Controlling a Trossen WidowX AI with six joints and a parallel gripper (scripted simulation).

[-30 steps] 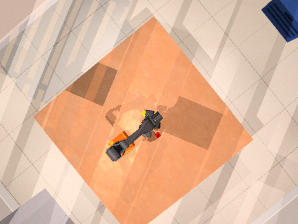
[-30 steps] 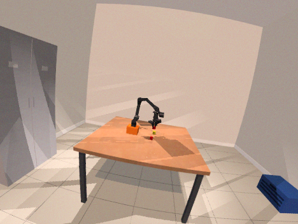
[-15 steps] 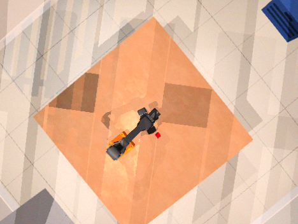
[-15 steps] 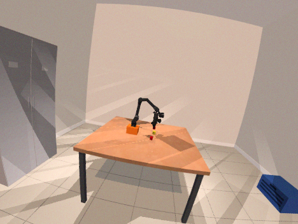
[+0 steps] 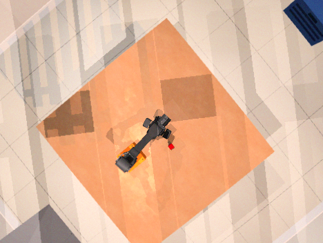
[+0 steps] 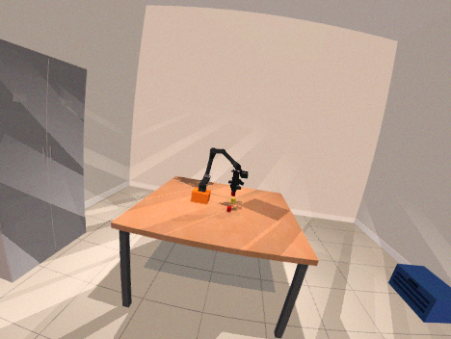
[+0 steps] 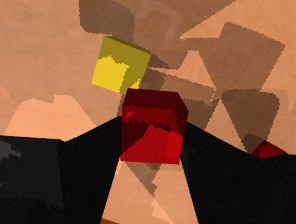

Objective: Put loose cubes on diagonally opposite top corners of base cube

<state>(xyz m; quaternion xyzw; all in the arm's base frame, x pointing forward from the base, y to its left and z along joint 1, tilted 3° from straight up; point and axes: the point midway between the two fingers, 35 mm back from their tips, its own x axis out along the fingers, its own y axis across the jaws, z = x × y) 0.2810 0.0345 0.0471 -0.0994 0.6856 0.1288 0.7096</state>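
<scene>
My gripper tip is 8 cm above the yellow cube, 3 cm to the right of it and 1 cm short of it.
</scene>
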